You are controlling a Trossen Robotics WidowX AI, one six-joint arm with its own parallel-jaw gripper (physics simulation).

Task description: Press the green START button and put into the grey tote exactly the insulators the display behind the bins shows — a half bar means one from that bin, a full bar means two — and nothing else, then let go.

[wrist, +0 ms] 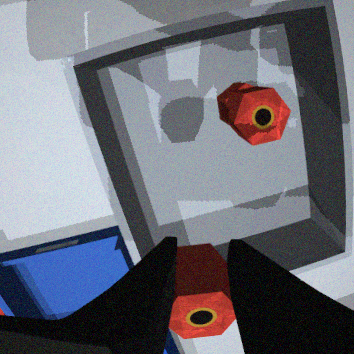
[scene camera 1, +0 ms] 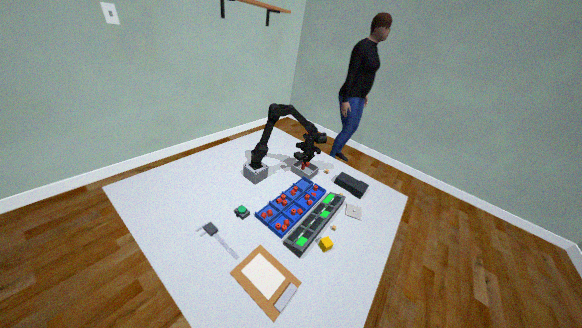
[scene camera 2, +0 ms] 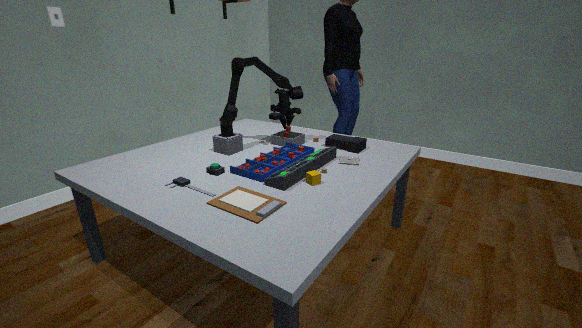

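My gripper (scene camera 1: pixel 306 159) (scene camera 2: pixel 287 126) (wrist: pixel 201 248) is shut on a red hexagonal insulator (scene camera 2: pixel 288 132) (wrist: pixel 201 280) and holds it upright, above the near wall of the grey tote (scene camera 1: pixel 298 172) (scene camera 2: pixel 280 141) (wrist: pixel 322 75) in the wrist view. Another red insulator (wrist: pixel 260 112) stands inside the tote, towards its far right in the wrist view. The blue bins (scene camera 1: pixel 270 228) (scene camera 2: pixel 244 173) (wrist: pixel 80 275) hold several red insulators. The dark display (scene camera 1: pixel 293 248) (scene camera 2: pixel 300 176) beside them shows green bars; their exact lengths are hard to read. The green START button (scene camera 1: pixel 242 209) (scene camera 2: pixel 215 165) stands in its dark housing.
A black box (scene camera 1: pixel 351 185) (scene camera 2: pixel 345 143) stands right of the tote. A yellow cube (scene camera 1: pixel 326 244) (scene camera 2: pixel 313 177), a pale flat plate (scene camera 1: pixel 353 211) (scene camera 2: pixel 349 160) and small tan blocks lie beyond the display. A clipboard (scene camera 1: pixel 240 273) (scene camera 2: pixel 215 203) and a caliper-like tool (scene camera 1: pixel 210 229) (scene camera 2: pixel 181 181) lie nearer the cameras. A person stands behind the table.
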